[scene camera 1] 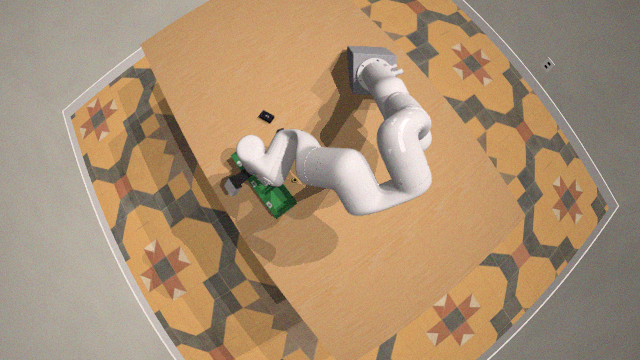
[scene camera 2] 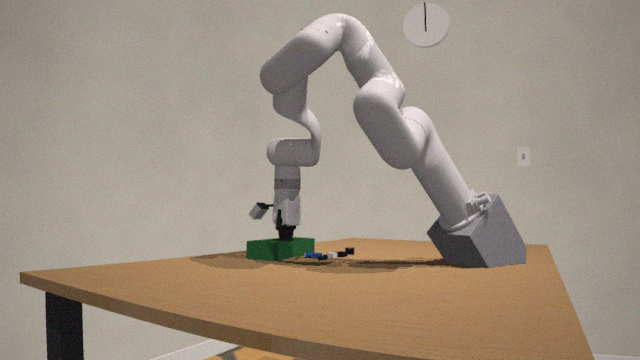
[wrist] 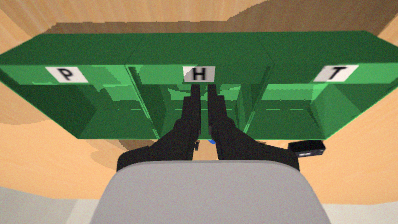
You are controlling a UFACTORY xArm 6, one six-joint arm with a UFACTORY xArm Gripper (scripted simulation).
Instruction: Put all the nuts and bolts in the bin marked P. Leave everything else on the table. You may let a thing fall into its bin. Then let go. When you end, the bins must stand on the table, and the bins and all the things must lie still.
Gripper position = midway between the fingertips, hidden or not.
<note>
I see my gripper [scene camera 2: 285, 250].
My gripper also shows in the wrist view [wrist: 203, 93].
</note>
